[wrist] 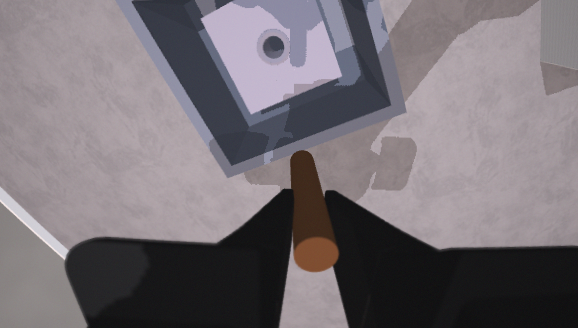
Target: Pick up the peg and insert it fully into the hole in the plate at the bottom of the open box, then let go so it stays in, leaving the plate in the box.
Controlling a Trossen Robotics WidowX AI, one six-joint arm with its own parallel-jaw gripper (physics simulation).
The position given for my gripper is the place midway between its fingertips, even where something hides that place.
I see my gripper point(308, 199), a blue-grey box point(369, 91), a brown peg point(315, 249) and a pale plate point(264, 77).
